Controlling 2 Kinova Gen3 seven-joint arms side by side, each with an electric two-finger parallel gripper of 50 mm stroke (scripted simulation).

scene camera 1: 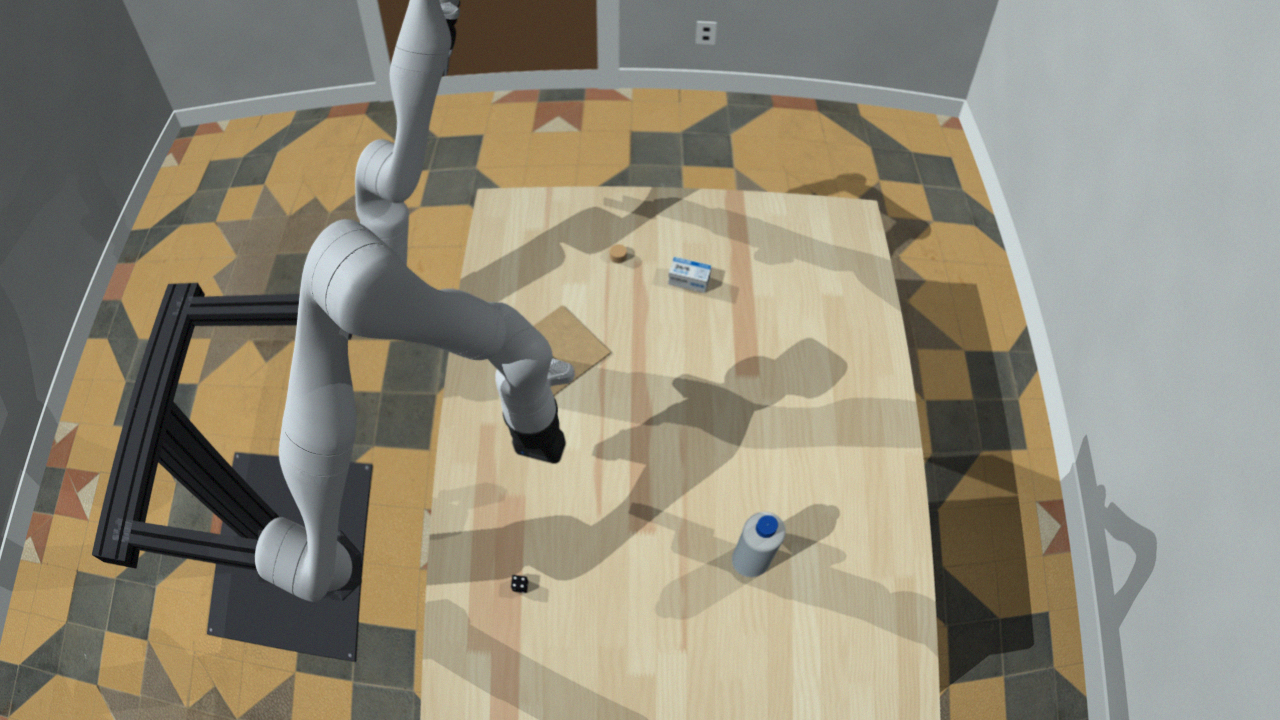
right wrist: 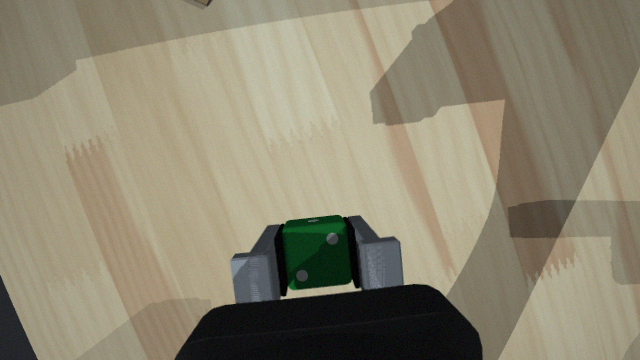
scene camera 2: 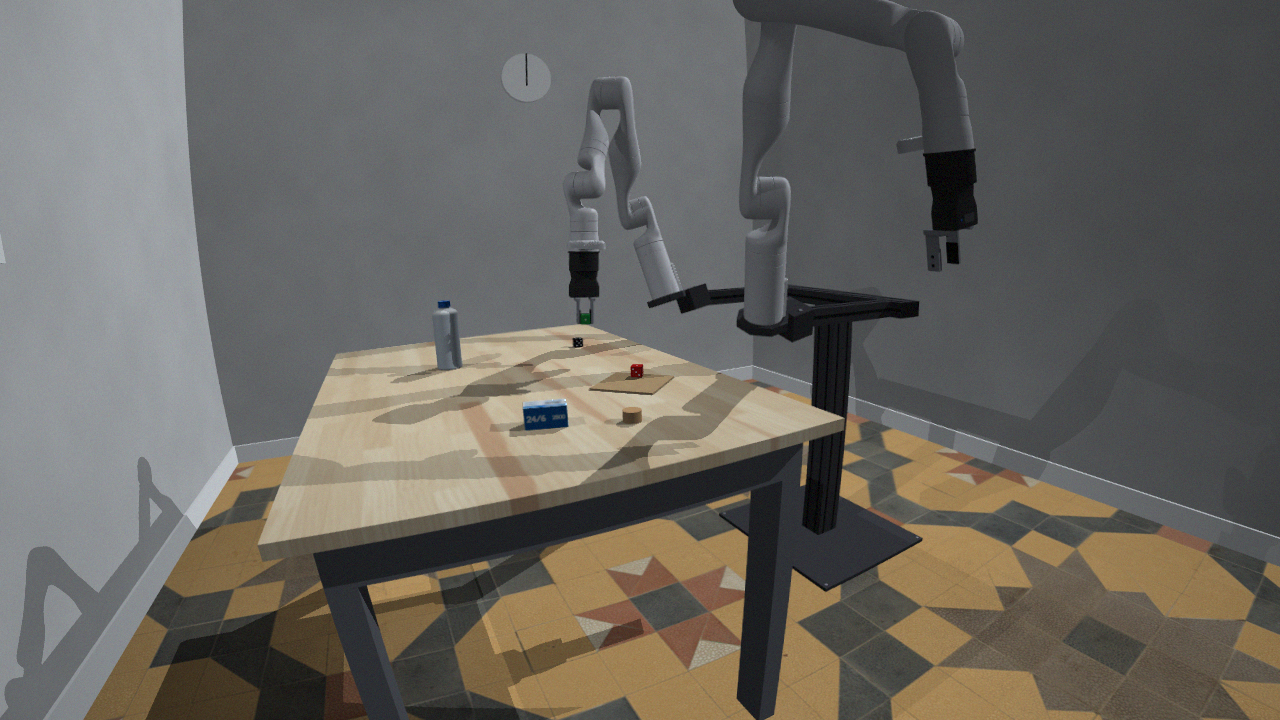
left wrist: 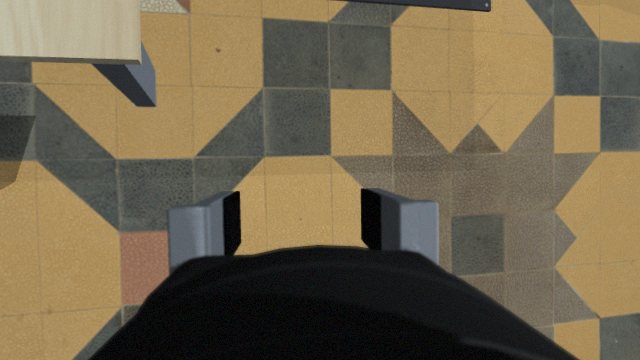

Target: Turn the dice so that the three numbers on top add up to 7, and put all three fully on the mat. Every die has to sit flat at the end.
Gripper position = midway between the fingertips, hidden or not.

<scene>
In view: my left gripper [scene camera 2: 944, 266], my right gripper [scene camera 2: 585, 323], a brown square mat [scene camera 1: 570, 341], a green die [right wrist: 316, 250], a staples box [scene camera 2: 546, 414] and a white bottle [scene camera 1: 759, 542].
The brown square mat also shows in scene camera 2 [scene camera 2: 649, 384]. The staples box is seen too in scene camera 1 [scene camera 1: 692, 275]. The white bottle also shows in scene camera 2 [scene camera 2: 445, 319]. The left wrist view misses the brown square mat: it is out of frame. The left wrist view does not show the green die: it is out of frame.
</scene>
